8 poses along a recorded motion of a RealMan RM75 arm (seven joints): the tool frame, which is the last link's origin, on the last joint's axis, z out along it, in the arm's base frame.
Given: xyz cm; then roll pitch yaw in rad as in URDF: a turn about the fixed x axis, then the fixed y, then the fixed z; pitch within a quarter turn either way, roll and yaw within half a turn.
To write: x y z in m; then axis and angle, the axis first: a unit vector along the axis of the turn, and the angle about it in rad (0 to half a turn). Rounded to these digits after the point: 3 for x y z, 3 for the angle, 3 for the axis.
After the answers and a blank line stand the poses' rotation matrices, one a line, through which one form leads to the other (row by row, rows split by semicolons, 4 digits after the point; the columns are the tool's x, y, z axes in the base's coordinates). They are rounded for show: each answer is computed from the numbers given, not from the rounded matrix.
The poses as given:
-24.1 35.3 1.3 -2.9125 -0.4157 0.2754
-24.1 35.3 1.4 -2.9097 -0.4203 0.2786
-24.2 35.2 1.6 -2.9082 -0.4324 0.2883
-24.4 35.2 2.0 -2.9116 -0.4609 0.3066
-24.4 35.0 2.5 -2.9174 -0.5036 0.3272
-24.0 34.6 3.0 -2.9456 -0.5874 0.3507
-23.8 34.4 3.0 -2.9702 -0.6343 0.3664
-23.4 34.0 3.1 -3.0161 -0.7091 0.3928
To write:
-0.241 0.353 0.013 -0.969 -0.158 -0.190 2.863
-0.241 0.353 0.014 -0.968 -0.160 -0.191 2.859
-0.242 0.352 0.016 -0.966 -0.166 -0.197 2.854
-0.244 0.352 0.020 -0.962 -0.175 -0.209 2.850
-0.244 0.350 0.025 -0.955 -0.186 -0.229 2.846
-0.240 0.346 0.030 -0.943 -0.196 -0.270 2.856
-0.238 0.344 0.030 -0.935 -0.201 -0.293 2.868
-0.234 0.340 0.031 -0.921 -0.206 -0.331 2.890

0.8804 0.3531 0.3167; 0.2488 -0.9122 0.3255; 0.4038 -0.2078 -0.8909
0.8778 0.3578 0.3186; 0.2511 -0.9099 0.3302; 0.4080 -0.2098 -0.8885
0.8705 0.3695 0.3251; 0.2582 -0.9052 0.3376; 0.4191 -0.2100 -0.8833
0.8539 0.3905 0.3440; 0.2703 -0.8977 0.3480; 0.4448 -0.2042 -0.8721
0.8294 0.4149 0.3741; 0.2815 -0.8888 0.3617; 0.4826 -0.1947 -0.8539
0.7817 0.4383 0.4436; 0.2860 -0.8841 0.3696; 0.5542 -0.1621 -0.8164
0.7520 0.4474 0.4841; 0.2886 -0.8837 0.3684; 0.5926 -0.1374 -0.7937
0.7011 0.4551 0.5489; 0.2905 -0.8854 0.3629; 0.6512 -0.0950 -0.7530

